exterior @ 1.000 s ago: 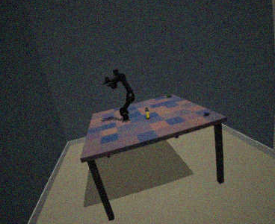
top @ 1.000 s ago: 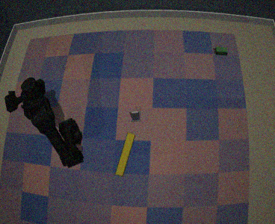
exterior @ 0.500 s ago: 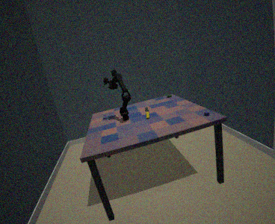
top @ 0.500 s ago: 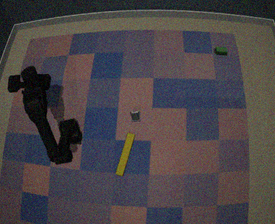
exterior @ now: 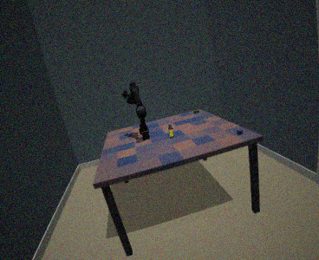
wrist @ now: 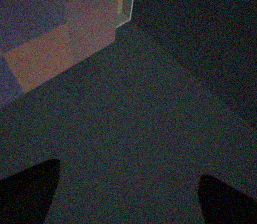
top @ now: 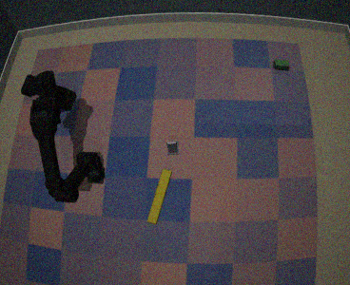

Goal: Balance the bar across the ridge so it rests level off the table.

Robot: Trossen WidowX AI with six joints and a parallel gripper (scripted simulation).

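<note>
Now: the yellow bar 380 mm below my gripper tip, 340 mm ahead of it and 250 mm to the right of it. The rest, counted from my gripper tip: green block: 830 mm ahead, 370 mm below, 320 mm to the left.
</note>
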